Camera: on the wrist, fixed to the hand. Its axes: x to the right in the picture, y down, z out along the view.
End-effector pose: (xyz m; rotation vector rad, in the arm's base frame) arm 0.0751 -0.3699 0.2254 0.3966 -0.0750 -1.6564
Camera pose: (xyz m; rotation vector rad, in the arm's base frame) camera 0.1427 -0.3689 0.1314 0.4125 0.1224 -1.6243
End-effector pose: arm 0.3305 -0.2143 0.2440 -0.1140 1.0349 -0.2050
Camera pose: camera 0.2483 -0.1802 0.1699 -0.2130 1.1778 -0.1539
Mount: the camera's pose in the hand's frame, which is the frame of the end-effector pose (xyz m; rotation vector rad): 0.0141 0.0379 -0.1085 -0.1203 0.1311 -0.0025
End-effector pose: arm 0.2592 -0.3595 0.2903 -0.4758 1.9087 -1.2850
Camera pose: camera 0.1712 -0.2866 0.2716 -0.4649 2.1041 -1.2340
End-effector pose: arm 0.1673 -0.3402 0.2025 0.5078 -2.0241 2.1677
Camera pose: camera 0.1253 -0.2383 0.1669 0.3432 -2.0654 2.0053
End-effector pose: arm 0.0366 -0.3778 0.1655 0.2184 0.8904 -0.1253
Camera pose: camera -0.0291 -0.3152 0.0936 0.1142 1.0253 -0.0599
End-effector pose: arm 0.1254 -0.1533 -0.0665 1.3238 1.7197 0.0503
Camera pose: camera 0.0802 -0.0751 0.0059 1.2529 1.7988 0.2403
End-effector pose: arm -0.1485 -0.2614 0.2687 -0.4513 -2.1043 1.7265
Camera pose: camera -0.1083 -0.1542 0.2515 -0.5797 -2.1203 1.5306
